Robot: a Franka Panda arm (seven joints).
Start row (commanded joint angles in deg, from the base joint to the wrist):
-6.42, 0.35, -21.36, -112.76, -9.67, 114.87, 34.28
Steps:
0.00, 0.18, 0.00, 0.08, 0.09, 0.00, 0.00
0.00, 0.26, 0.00, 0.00, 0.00, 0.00, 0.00
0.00, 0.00, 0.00, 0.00, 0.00, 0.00, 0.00
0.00, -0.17, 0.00, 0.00, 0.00, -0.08, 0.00
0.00, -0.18, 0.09, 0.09, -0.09, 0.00, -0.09
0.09, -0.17, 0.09, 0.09, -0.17, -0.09, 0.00
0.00, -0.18, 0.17, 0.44, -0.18, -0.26, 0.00
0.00, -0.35, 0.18, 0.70, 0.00, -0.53, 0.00
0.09, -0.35, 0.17, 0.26, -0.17, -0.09, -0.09
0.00, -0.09, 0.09, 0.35, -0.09, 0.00, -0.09
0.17, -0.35, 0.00, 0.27, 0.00, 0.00, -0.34
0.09, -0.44, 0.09, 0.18, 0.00, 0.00, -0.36
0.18, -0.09, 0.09, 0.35, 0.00, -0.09, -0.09
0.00, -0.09, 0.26, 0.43, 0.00, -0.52, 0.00
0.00, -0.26, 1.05, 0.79, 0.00, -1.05, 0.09
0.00, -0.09, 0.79, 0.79, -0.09, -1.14, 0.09
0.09, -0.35, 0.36, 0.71, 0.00, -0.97, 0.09
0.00, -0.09, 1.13, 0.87, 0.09, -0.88, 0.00
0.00, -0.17, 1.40, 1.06, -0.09, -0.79, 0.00
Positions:
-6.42, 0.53, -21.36, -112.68, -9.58, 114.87, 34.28
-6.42, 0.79, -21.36, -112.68, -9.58, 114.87, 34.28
-6.42, 0.79, -21.36, -112.68, -9.58, 114.87, 34.28
-6.42, 0.62, -21.36, -112.68, -9.58, 114.79, 34.28
-6.42, 0.44, -21.27, -112.59, -9.67, 114.79, 34.19
-6.33, 0.27, -21.18, -112.50, -9.84, 114.70, 34.19
-6.33, 0.09, -21.01, -112.06, -10.02, 114.44, 34.19
-6.33, -0.26, -20.83, -111.36, -10.02, 113.91, 34.19
-6.24, -0.61, -20.66, -111.10, -10.19, 113.82, 34.10
-6.24, -0.70, -20.57, -110.75, -10.28, 113.82, 34.01
-6.07, -1.05, -20.57, -110.48, -10.28, 113.82, 33.67
-5.98, -1.49, -20.48, -110.30, -10.28, 113.82, 33.31
-5.80, -1.58, -20.39, -109.95, -10.28, 113.73, 33.22
-5.80, -1.67, -20.13, -109.52, -10.28, 113.21, 33.22
-5.80, -1.93, -19.08, -108.73, -10.28, 112.16, 33.31
-5.80, -2.02, -18.29, -107.94, -10.37, 111.02, 33.40
-5.71, -2.37, -17.93, -107.23, -10.37, 110.05, 33.49
-5.71, -2.46, -16.80, -106.36, -10.28, 109.17, 33.49
-5.71, -2.63, -15.40, -105.30, -10.37, 108.38, 33.49

